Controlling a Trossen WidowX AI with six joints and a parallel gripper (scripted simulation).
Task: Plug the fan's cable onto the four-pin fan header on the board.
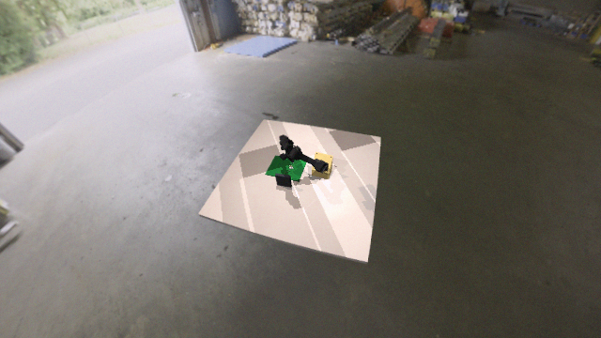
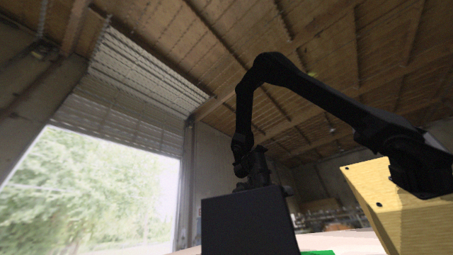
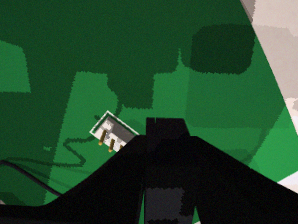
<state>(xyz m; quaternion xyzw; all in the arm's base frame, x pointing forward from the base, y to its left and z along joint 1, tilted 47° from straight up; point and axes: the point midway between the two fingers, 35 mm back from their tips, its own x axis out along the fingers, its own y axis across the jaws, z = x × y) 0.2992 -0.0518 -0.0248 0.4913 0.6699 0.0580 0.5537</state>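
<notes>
Now: gripper tip 6 cm above the white four-pin fan header, 4 cm to the right of it and 1 cm past it. The rest, counted from my gripper tip: dark fan plug: 1 cm behind, 1 cm above; then black fan: 22 cm to the left, 1 cm behind; then green board: 8 cm below, 5 cm to the left, 4 cm ahead.
</notes>
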